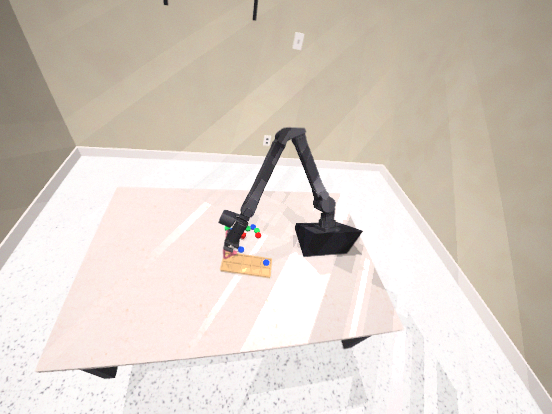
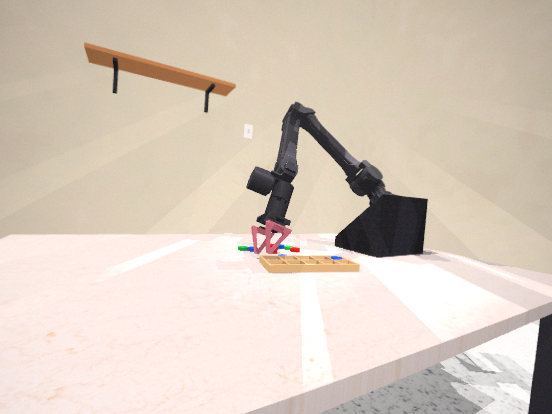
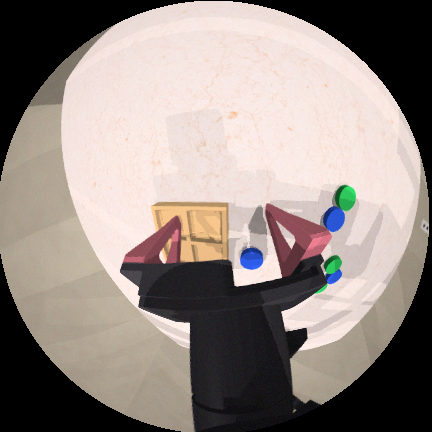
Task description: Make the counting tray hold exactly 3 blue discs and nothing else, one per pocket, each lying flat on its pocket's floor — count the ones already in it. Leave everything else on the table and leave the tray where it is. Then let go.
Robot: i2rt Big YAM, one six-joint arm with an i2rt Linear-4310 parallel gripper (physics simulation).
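Note:
The tan counting tray (image 1: 245, 274) (image 2: 315, 268) (image 3: 190, 205) has two rows of pockets. A blue disc (image 1: 266, 262) (image 2: 336, 258) is at its right-end back pocket; whether it rests flat on the floor is hard to tell. Another blue disc (image 1: 241, 249) (image 3: 251, 258) lies on the table just behind the tray. A blue disc (image 3: 334, 219) (image 2: 251, 249) lies farther off beside a green one, and another blue disc (image 1: 253, 227) (image 3: 334, 276) is among the back group. My gripper (image 1: 230, 255) (image 2: 263, 252) (image 3: 222, 213) is open and empty, low at the tray's left back edge, one finger over the tray.
A green disc (image 3: 345, 198) (image 2: 243, 248) lies behind the gripper at the left. A red disc (image 1: 258, 235) (image 2: 295, 249), a second red disc (image 1: 243, 236) and green discs (image 1: 257, 230) (image 3: 333, 264) lie behind the tray. The black arm base (image 1: 327, 240) (image 2: 395, 225) stands to the right.

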